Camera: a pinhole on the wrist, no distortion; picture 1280 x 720 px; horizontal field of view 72.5 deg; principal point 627.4 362.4 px. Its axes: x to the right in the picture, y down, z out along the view. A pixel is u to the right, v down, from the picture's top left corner.
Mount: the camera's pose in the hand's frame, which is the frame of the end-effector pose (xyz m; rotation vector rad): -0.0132 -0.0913 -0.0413 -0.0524 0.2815 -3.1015
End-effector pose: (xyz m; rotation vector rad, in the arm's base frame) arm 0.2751 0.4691 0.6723 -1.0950 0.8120 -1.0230
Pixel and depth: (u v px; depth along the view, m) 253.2 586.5 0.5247
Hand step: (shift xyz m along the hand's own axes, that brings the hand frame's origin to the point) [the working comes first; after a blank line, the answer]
In the camera's frame: -0.2249 0.1347 0.5247

0.2336 -0.3112 0.4432
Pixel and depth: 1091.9 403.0 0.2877
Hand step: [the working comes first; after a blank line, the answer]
In the camera's frame: 0.1531 0.0134 0.2877

-0.1555 -0.1607 0.2439
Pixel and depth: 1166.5 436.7 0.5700
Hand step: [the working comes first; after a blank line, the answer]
In the camera's frame: 0.3521 0.0485 0.5700

-0.3433 -0.2518 0.5213
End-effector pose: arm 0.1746 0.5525 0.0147 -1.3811 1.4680 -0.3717
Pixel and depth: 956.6 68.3 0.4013
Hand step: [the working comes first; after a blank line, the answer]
In the camera's frame: 0.1514 -0.1352 0.4013

-0.1532 -0.0349 0.3823
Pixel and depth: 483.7 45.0 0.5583
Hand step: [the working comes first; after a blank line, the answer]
In the camera's frame: -0.0919 -0.2030 0.5583

0.0939 0.0109 0.5413
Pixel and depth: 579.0 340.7 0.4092
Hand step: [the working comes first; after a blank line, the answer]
In the camera's frame: -0.0227 -0.0102 0.4092

0.0239 -0.1541 0.3621
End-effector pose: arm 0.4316 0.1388 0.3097 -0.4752 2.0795 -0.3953
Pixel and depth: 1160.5 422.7 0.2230
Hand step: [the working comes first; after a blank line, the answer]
In the camera's frame: 0.1362 0.0154 0.2230

-0.1409 -0.1505 0.1794
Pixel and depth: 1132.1 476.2 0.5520
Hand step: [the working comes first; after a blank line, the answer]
In the camera's frame: 0.3192 0.0720 0.5520

-0.3105 -0.2707 0.4983
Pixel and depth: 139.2 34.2 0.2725
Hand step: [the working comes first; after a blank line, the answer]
In the camera's frame: -0.1524 -0.1025 0.2725

0.1464 -0.0349 0.2403
